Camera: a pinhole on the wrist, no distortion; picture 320 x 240 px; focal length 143.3 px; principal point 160.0 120.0 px. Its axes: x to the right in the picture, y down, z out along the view. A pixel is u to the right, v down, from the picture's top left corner.
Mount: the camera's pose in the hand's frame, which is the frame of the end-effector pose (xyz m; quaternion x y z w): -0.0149 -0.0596 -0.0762 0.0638 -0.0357 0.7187 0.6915
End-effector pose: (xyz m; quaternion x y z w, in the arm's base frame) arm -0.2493 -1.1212 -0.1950 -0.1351 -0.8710 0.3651 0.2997
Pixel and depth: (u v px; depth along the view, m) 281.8 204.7 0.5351
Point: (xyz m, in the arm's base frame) -0.3185 -1.3511 -0.8423
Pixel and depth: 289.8 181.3 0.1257
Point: -0.2371 -1.1653 -0.2840
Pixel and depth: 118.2 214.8 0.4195
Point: -0.2478 -1.6026 -0.3133
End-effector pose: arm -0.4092 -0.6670 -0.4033 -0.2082 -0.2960 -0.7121 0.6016
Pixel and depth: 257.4 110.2 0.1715
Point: -0.3841 -0.5966 -0.3170
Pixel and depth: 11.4 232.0 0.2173
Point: -0.6977 -0.4359 -0.4836
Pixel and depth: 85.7 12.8 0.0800
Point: -0.5255 -0.6959 -0.3933
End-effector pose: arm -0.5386 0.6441 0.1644 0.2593 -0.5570 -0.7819 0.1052
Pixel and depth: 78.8 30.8 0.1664
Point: -0.6379 0.7189 -0.0057
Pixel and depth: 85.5 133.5 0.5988
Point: -0.7008 1.2093 -0.1291
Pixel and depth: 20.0 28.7 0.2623
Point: -0.7149 0.8037 -0.1681
